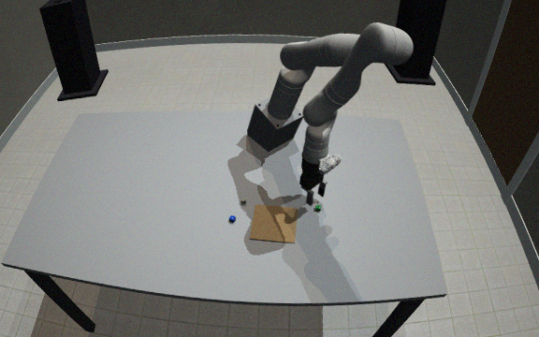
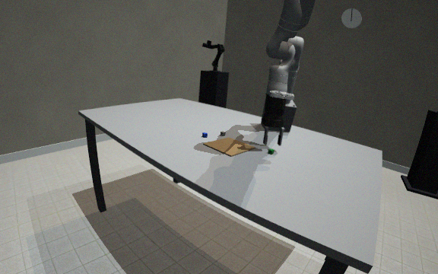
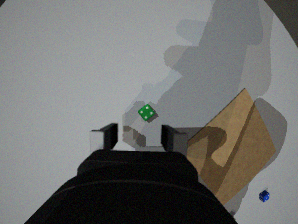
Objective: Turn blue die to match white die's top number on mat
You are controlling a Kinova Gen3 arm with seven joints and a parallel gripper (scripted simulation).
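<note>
Right now my hand is 20 mm short of the green die, 10 mm to the right of it and 40 mm above it. The rest, counted from my hand: white die 30 mm behind, 230 mm to the right, 40 mm below; tan mat 70 mm ahead, 140 mm to the right, 40 mm below; blue die 50 mm ahead, 270 mm to the right, 40 mm below.
</note>
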